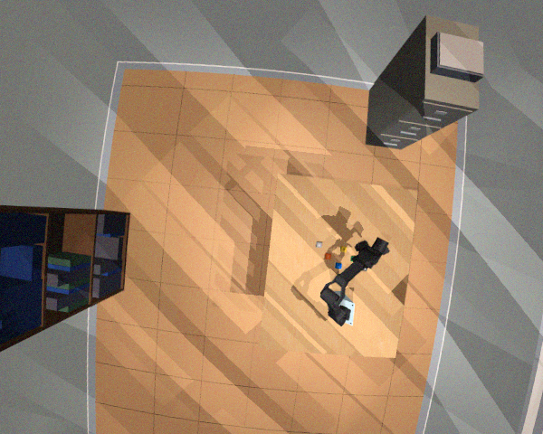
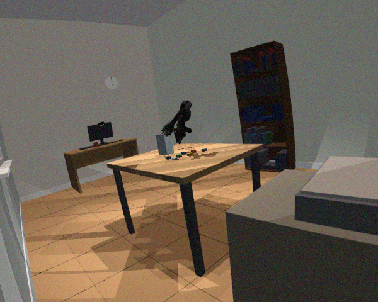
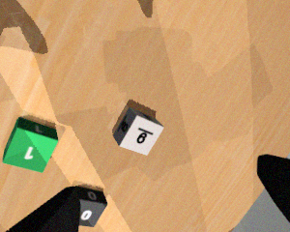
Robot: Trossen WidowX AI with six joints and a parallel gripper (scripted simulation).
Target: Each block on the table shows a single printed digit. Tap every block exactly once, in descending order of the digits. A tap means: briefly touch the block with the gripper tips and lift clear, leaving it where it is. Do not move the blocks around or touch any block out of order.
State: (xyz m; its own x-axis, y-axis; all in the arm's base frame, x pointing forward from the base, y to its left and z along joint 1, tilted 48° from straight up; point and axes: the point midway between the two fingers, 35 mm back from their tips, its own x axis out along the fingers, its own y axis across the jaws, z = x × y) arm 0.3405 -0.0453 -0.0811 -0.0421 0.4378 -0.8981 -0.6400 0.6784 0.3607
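Right now my gripper tip is 110 mm above the white block, 50 mm to the left of it and 20 mm past it. Round my gripper tip: yellow block 110 mm to the left, 110 mm below, 10 mm behind; green block 110 mm below, 60 mm behind, 40 mm to the left; black block 110 mm below, 110 mm behind, 40 mm to the right.
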